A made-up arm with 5 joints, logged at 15 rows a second.
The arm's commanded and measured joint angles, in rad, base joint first. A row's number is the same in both.
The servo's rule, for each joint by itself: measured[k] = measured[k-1] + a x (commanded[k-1-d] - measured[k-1]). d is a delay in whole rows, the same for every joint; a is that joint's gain. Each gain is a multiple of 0.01, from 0.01 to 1. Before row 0 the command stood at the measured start. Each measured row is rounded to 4 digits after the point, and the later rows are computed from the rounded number. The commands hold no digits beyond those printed.
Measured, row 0:
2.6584, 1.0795, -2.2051, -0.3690, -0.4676
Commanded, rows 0 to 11:
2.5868, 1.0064, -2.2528, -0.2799, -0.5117
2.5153, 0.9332, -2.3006, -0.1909, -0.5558
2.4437, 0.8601, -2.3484, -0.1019, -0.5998
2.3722, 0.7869, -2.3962, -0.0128, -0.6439
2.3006, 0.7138, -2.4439, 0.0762, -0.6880
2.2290, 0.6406, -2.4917, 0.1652, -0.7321
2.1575, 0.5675, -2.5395, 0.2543, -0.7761
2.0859, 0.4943, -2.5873, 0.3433, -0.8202
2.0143, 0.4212, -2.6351, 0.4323, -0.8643
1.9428, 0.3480, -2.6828, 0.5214, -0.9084
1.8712, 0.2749, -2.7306, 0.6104, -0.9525
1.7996, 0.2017, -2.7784, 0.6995, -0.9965
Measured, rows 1 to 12:
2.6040, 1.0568, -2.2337, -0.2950, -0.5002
2.5366, 1.0185, -2.2738, -0.2086, -0.5413
2.4660, 0.9694, -2.3186, -0.1200, -0.5846
2.3947, 0.9128, -2.3652, -0.0310, -0.6285
2.3232, 0.8511, -2.4124, 0.0580, -0.6725
2.2516, 0.7858, -2.4600, 0.1470, -0.7166
2.1801, 0.7181, -2.5077, 0.2361, -0.7606
2.1085, 0.6487, -2.5555, 0.3251, -0.8047
2.0369, 0.5782, -2.6033, 0.4141, -0.8488
1.9654, 0.5068, -2.6510, 0.5032, -0.8929
1.8938, 0.4349, -2.6988, 0.5922, -0.9370
1.8222, 0.3626, -2.7466, 0.6813, -0.9810
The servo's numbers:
d 0
a 0.76 0.31 0.60 0.83 0.74

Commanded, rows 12 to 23:
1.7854, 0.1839, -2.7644, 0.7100, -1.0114
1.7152, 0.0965, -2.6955, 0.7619, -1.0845
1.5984, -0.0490, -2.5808, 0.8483, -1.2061
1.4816, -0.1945, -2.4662, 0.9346, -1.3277
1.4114, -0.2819, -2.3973, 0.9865, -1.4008
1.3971, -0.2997, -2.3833, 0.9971, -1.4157
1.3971, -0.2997, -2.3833, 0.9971, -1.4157
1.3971, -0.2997, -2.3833, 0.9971, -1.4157
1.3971, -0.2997, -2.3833, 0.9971, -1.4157
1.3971, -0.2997, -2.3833, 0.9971, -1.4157
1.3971, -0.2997, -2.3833, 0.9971, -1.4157
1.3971, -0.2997, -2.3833, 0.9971, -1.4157
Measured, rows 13 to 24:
1.7942, 0.3072, -2.7573, 0.7051, -1.0035
1.7342, 0.2419, -2.7202, 0.7522, -1.0634
1.6310, 0.1517, -2.6366, 0.8320, -1.1690
1.5175, 0.0444, -2.5344, 0.9172, -1.2864
1.4369, -0.0568, -2.4521, 0.9747, -1.3711
1.4067, -0.1321, -2.4108, 0.9933, -1.4041
1.3994, -0.1841, -2.3943, 0.9965, -1.4127
1.3977, -0.2199, -2.3877, 0.9970, -1.4149
1.3972, -0.2446, -2.3851, 0.9971, -1.4155
1.3971, -0.2617, -2.3840, 0.9971, -1.4156
1.3971, -0.2735, -2.3836, 0.9971, -1.4157
1.3971, -0.2816, -2.3834, 0.9971, -1.4157

